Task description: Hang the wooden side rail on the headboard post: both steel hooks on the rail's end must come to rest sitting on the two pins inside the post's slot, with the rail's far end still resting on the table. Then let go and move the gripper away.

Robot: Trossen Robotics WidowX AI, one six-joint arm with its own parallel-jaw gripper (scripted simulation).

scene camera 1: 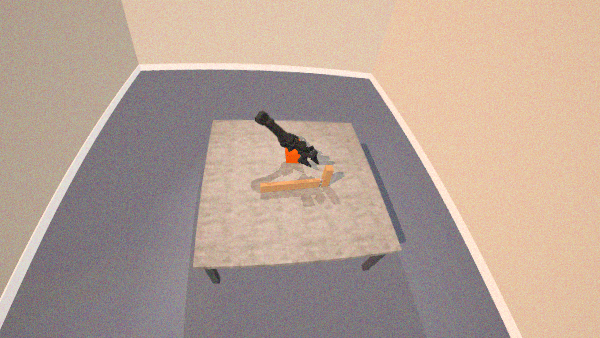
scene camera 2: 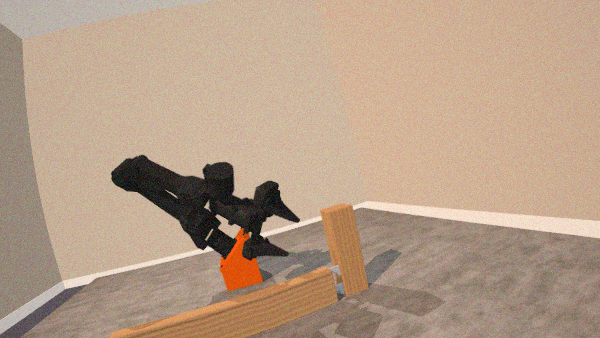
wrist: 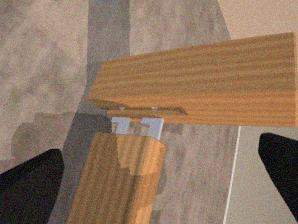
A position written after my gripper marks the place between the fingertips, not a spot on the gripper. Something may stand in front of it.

My gripper (scene camera 2: 293, 238) is open and holds nothing. Further things: a headboard post (scene camera 2: 340, 228).
My gripper also shows in the wrist view (wrist: 161, 151). The headboard post shows as well in the wrist view (wrist: 234, 82).
